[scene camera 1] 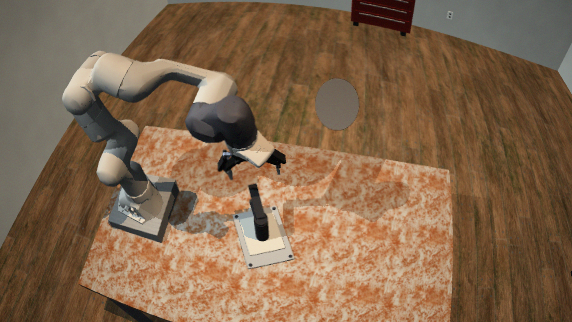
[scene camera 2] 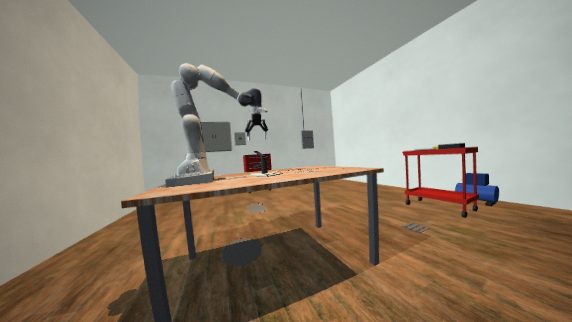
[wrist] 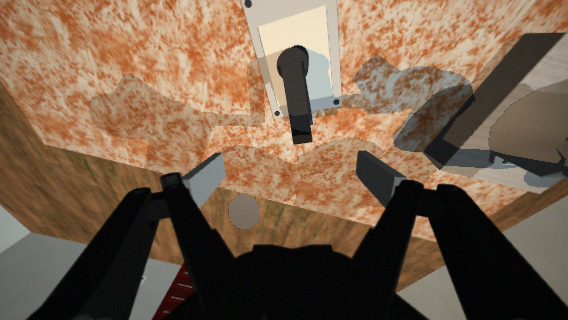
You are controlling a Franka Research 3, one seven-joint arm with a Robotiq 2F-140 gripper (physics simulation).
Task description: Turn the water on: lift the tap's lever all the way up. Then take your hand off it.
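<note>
A black tap [scene camera 1: 261,231] [scene camera 2: 264,165] stands upright on a pale plate [scene camera 1: 269,260] [wrist: 335,60] with bolts at its corners. Its black lever [scene camera 1: 256,201] [scene camera 2: 258,153] [wrist: 298,92] sits on top of the post. In the second scene view, the lever's free end is tilted upward, at the gripper's side. My gripper [scene camera 1: 254,174] [scene camera 2: 257,138] [wrist: 289,163] is wide open with nothing between its fingers. It hangs above the lever's free end, apart from it, with a visible gap in the second scene view. The lever's underside is hidden in the wrist view.
The tap's plate lies on an orange-and-white mottled table [scene camera 1: 370,270] [scene camera 2: 300,176]. The arm's grey base block [scene camera 1: 165,220] [scene camera 2: 175,181] stands at one end of the table. A red cart [scene camera 2: 442,196] and a red drawer cabinet [scene camera 1: 382,15] stand on the floor away from it.
</note>
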